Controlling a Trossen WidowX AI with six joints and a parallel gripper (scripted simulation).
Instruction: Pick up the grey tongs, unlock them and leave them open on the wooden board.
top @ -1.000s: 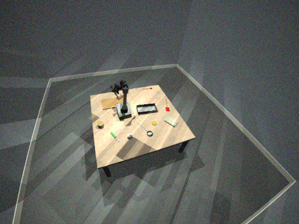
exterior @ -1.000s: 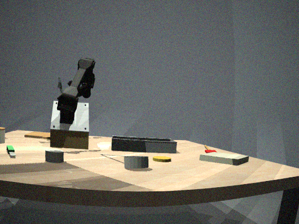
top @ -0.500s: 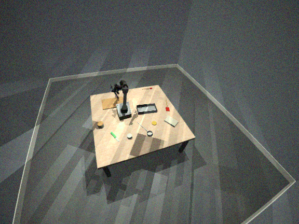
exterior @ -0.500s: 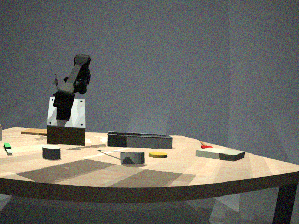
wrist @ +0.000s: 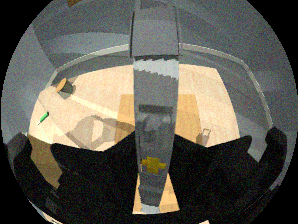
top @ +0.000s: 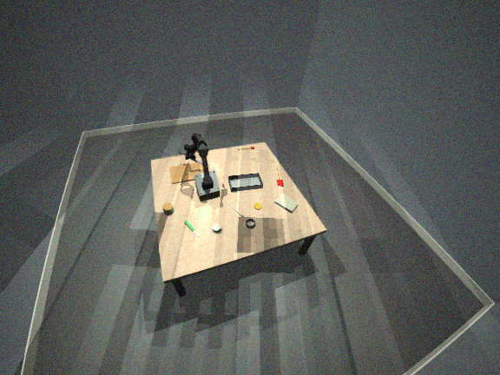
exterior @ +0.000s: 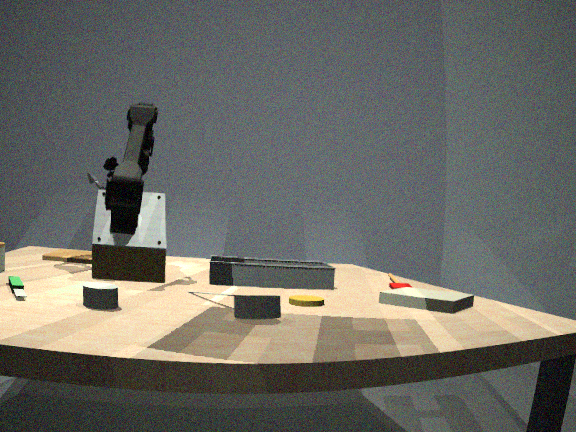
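Now: the yellow lock piece 3 cm ahead of my gripper tip and 2 cm above it. Also, from my gripper tip: wooden board: 17 cm below, 2 cm ahead, 1 cm to the left; then roasting tin: 48 cm ahead, 31 cm to the right, 15 cm below; then red-headed tool: 84 cm ahead, 34 cm to the right, 17 cm below.
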